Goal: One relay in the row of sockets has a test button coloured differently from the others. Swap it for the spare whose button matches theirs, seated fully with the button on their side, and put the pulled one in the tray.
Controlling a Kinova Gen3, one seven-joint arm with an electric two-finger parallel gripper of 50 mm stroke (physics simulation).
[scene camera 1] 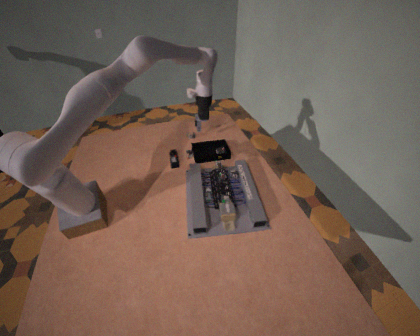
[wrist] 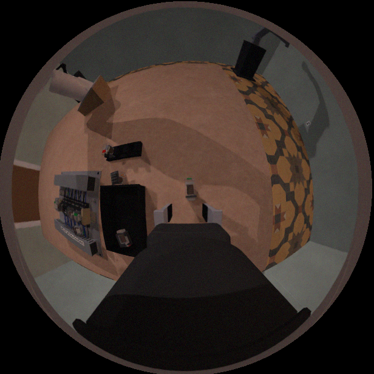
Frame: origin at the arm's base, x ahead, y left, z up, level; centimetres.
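Seen in the pictures: gripper, fingertip midpoint: (scene camera 1: 198, 128); arm's base at its link origin: (scene camera 1: 81, 202).
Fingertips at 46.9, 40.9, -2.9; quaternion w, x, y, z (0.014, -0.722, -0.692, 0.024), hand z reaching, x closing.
Offsets run from my fingertips to a thing's top centre, as dx, dy, dz.
My gripper (scene camera 1: 198, 129) (wrist: 187, 209) is open and empty, with its fingers wide apart. A grey relay with a green button (wrist: 190, 189) stands on the table just beyond the fingertips in the wrist view; a small grey shape @[-3.6, +0.8, -2.7] (scene camera 1: 191, 135) shows below the gripper in the scene view. A black tray @[+2.8, -20.7, -2.0] (scene camera 1: 202, 156) (wrist: 111, 210) holds another relay @[+7.5, -15.8, -3.1] (scene camera 1: 220, 150) (wrist: 123, 238), whose button colour I cannot tell. A black holder @[-14.2, -19.0, -0.6] (scene camera 1: 174, 161) (wrist: 127, 151) has a relay with a red button (wrist: 106, 151) at one end. The socket row @[+1.7, -38.4, -2.3] (scene camera 1: 222, 187) (wrist: 75, 204) is crowded and dark; its relays are too small to tell apart.
The grey base panel @[+1.3, -41.3, -4.4] (scene camera 1: 212, 224) (wrist: 95, 200) carries the sockets between two raised grey ducts. A tan block @[+0.2, -50.1, -0.8] (scene camera 1: 228, 215) (wrist: 86, 216) stands at the row's end. A small dark ribbed piece @[-6.9, -15.6, -1.1] (scene camera 1: 189, 153) (wrist: 116, 177) lies between tray and holder. Walls rise beyond the table.
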